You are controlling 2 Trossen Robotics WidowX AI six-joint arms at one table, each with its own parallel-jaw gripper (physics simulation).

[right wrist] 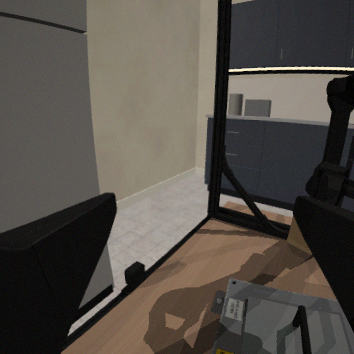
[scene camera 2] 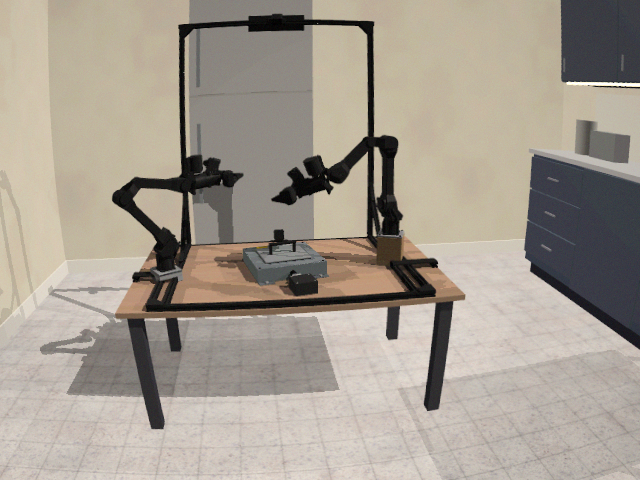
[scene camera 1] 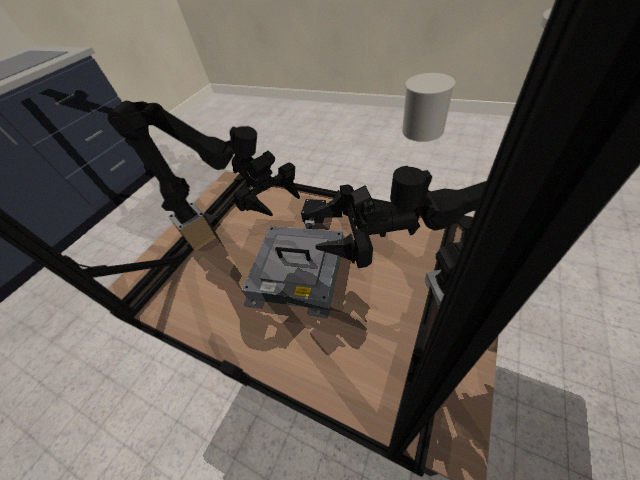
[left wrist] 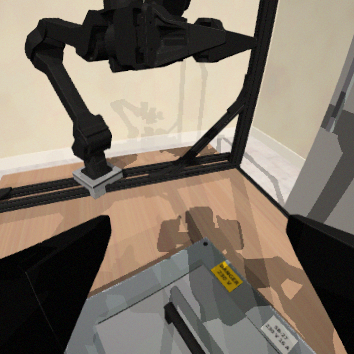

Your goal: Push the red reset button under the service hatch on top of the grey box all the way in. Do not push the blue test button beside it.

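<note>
The grey box (scene camera 1: pixel 331 281) (scene camera 2: pixel 268 272) (left wrist: pixel 145 285) (right wrist: pixel 270 294) stands on the table with its service hatch (scene camera 1: pixel 268 266) (left wrist: pixel 135 325) (right wrist: pixel 265 320) lying closed on top. A black handle (scene camera 1: pixel 294 250) (scene camera 2: pixel 282 242) (left wrist: pixel 184 329) (right wrist: pixel 304 325) stands up from the hatch. The red reset button and the blue test button do not show; the hatch hides what is under it. My left gripper (scene camera 1: pixel 284 205) (scene camera 2: pixel 275 199) (left wrist: pixel 199 223) is open and empty, above and apart from the box, tilted down. My right gripper (scene camera 1: pixel 310 231) (scene camera 2: pixel 240 176) (right wrist: pixel 206 203) is open and empty, well above the table.
A small black box (scene camera 1: pixel 313 208) (scene camera 2: pixel 303 284) sits beside the grey box. Yellow (scene camera 1: pixel 302 291) (left wrist: pixel 227 276) and white (scene camera 1: pixel 268 286) (left wrist: pixel 279 334) labels mark its rim. A black frame (scene camera 2: pixel 370 103) rises at the table's edge. The two grippers are near each other in scene camera 1.
</note>
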